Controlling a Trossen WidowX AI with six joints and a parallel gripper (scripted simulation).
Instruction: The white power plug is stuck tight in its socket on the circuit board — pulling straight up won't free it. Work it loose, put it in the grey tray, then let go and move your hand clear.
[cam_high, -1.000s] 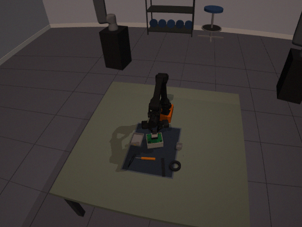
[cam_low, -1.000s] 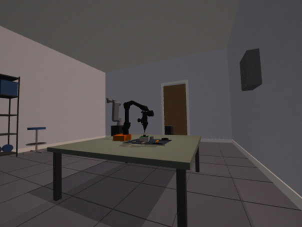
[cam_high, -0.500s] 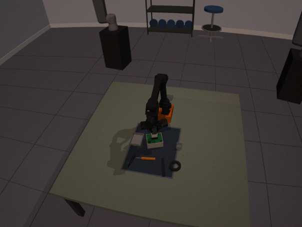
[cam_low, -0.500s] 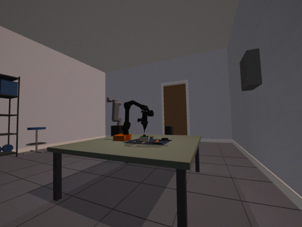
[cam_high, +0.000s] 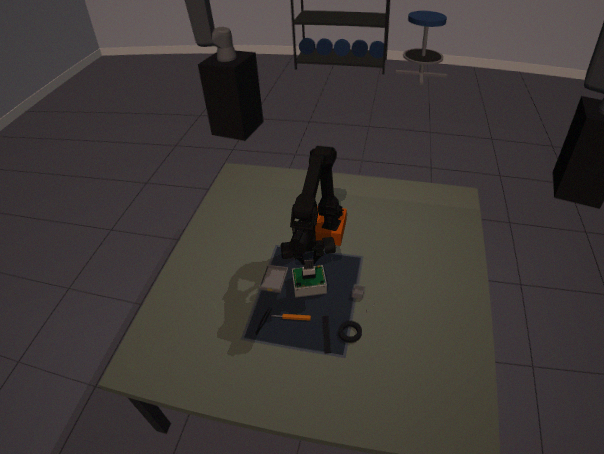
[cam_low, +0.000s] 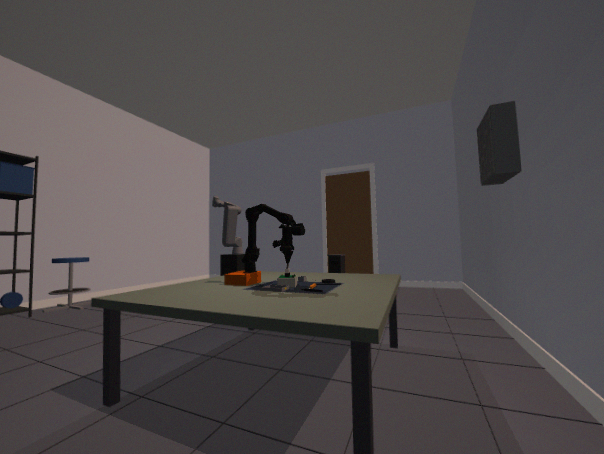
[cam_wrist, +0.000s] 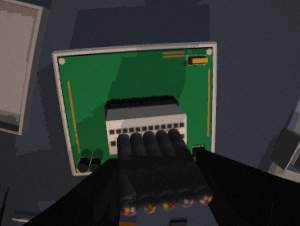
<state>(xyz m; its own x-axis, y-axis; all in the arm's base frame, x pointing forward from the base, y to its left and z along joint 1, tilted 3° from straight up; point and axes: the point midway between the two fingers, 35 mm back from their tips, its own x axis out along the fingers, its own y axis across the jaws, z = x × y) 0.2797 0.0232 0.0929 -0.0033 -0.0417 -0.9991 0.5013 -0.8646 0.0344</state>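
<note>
The white power plug lies 3 cm below my gripper tip. Round my gripper tip: grey tray: 14 cm to the right, 13 cm below, 3 cm ahead; then dark mat: 13 cm below, 5 cm ahead, 1 cm to the left; then black bar: 18 cm ahead, 14 cm to the left, 12 cm below.
</note>
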